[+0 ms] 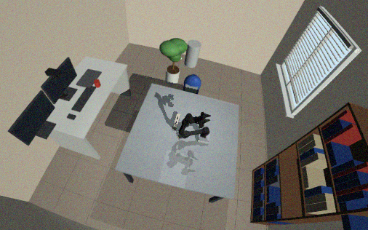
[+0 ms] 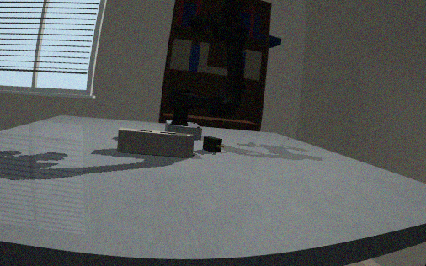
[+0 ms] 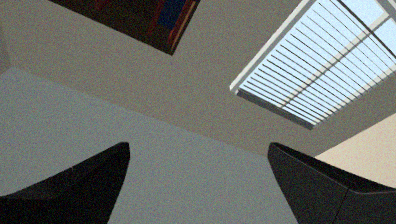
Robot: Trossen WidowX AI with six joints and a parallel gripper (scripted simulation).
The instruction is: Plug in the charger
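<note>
Now: the dark grey charger 480 mm below my gripper tip, 240 mm ahead of it and 50 mm to the left of it.
</note>
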